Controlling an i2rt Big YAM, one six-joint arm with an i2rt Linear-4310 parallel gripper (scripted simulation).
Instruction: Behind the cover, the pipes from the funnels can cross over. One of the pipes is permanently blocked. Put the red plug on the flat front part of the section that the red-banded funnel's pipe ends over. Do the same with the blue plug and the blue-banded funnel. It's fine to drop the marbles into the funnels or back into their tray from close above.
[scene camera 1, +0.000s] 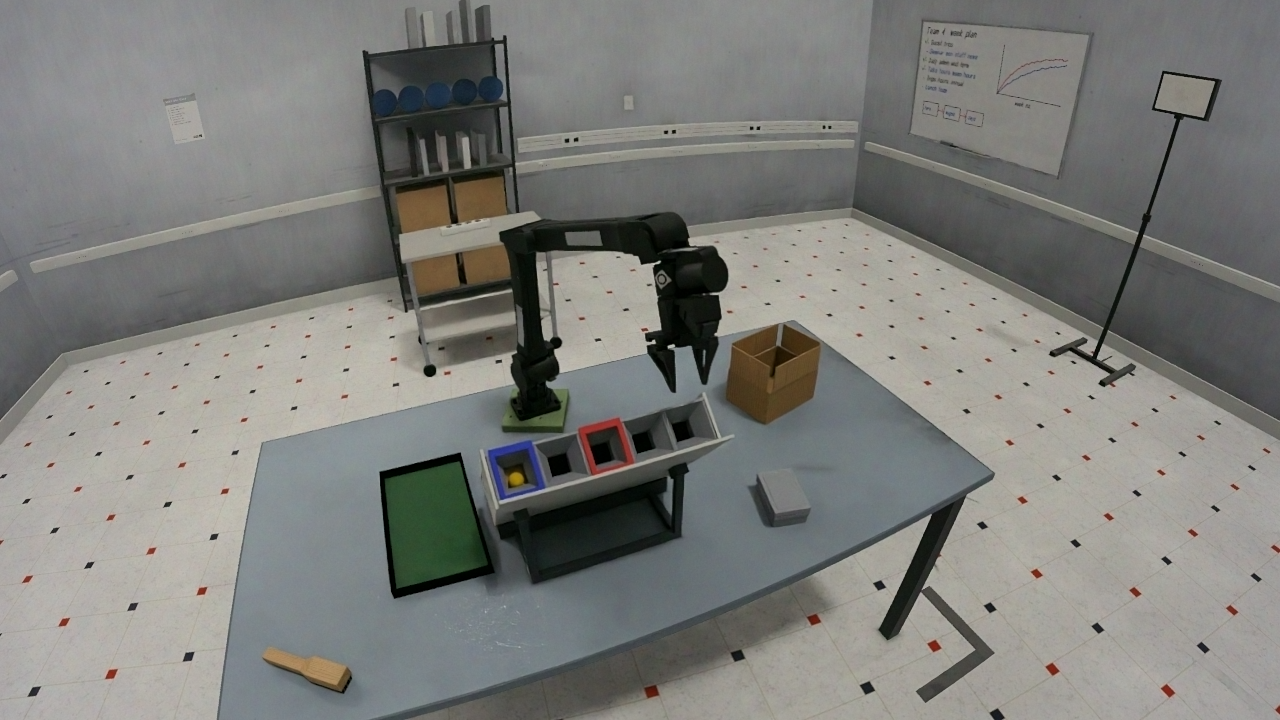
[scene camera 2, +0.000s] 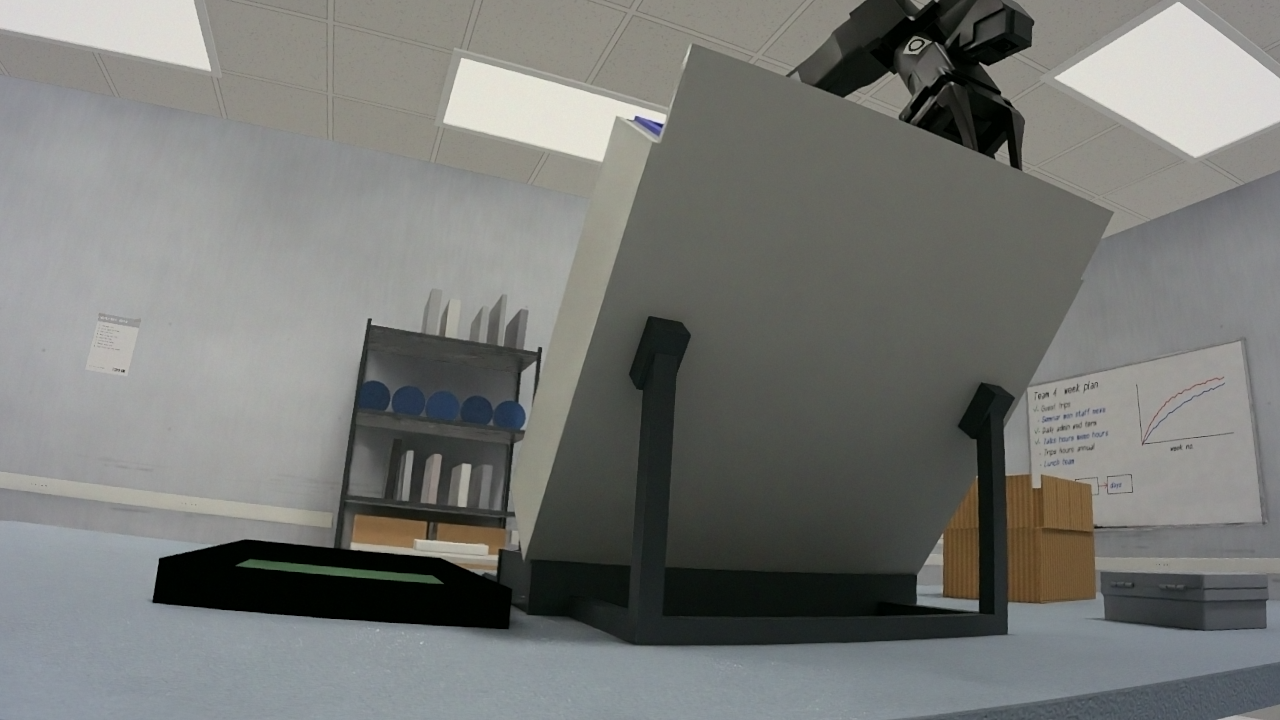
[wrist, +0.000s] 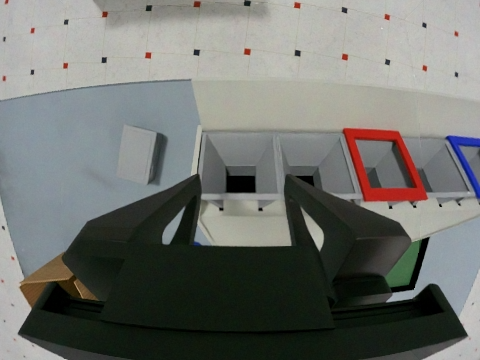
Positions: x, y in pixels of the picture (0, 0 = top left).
Labels:
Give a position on a grey case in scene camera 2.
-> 1207, 601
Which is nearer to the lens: the cardboard box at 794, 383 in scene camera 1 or the green marble tray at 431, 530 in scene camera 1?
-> The green marble tray.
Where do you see a green marble tray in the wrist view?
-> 403, 276

